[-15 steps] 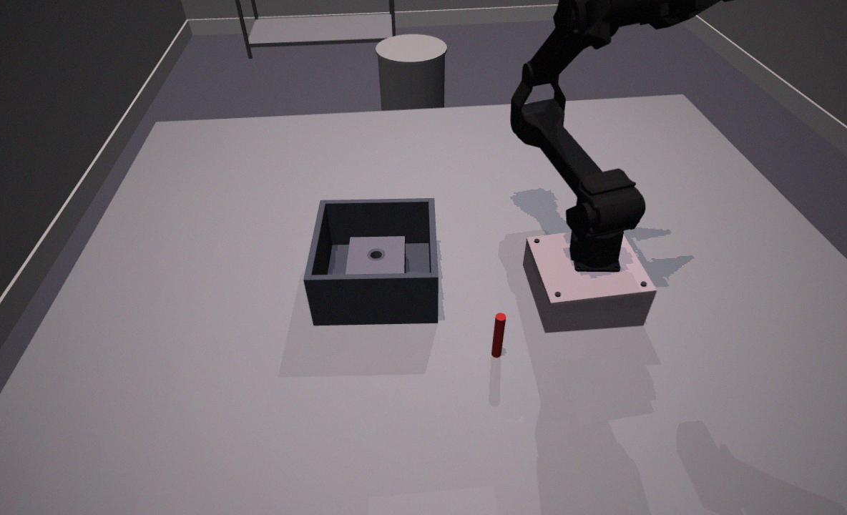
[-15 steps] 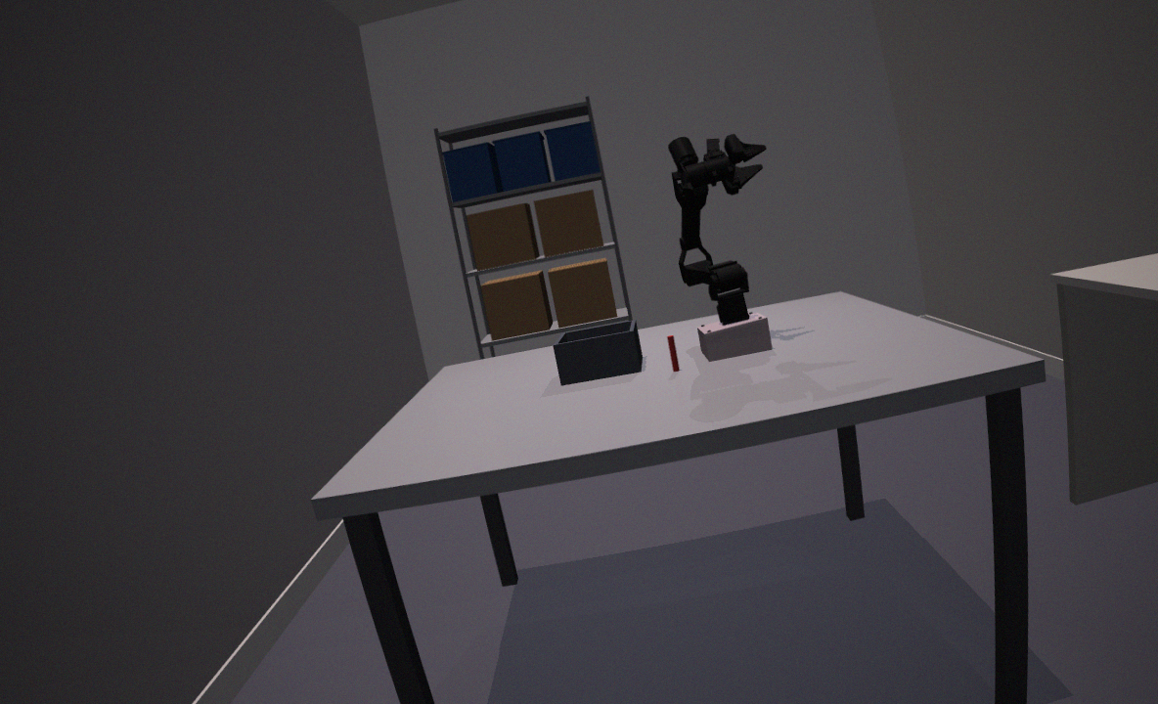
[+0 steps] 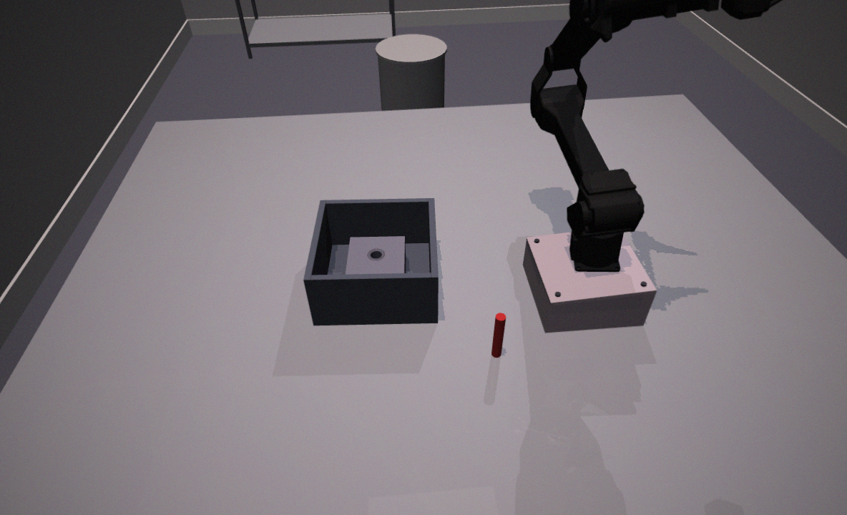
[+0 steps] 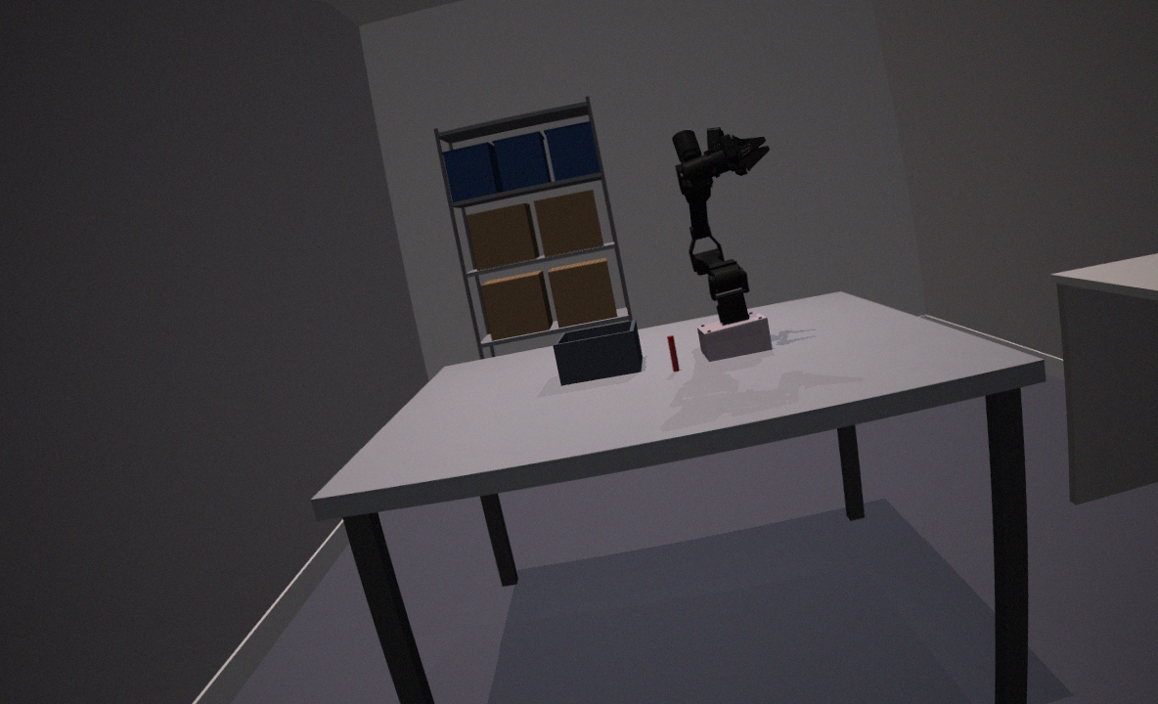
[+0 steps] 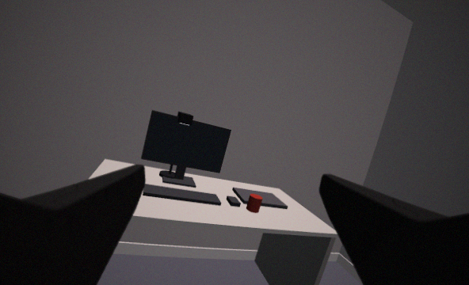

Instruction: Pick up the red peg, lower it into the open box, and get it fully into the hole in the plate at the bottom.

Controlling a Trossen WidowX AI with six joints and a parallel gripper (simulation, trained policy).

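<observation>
The red peg is 290 mm ahead of my gripper tip, 170 mm to the left of it and 430 mm below it. The rest, counted from my gripper tip: light plate: 490 mm ahead, 40 mm to the left, 430 mm below; dark box: 490 mm ahead, 40 mm to the left, 440 mm below.
</observation>
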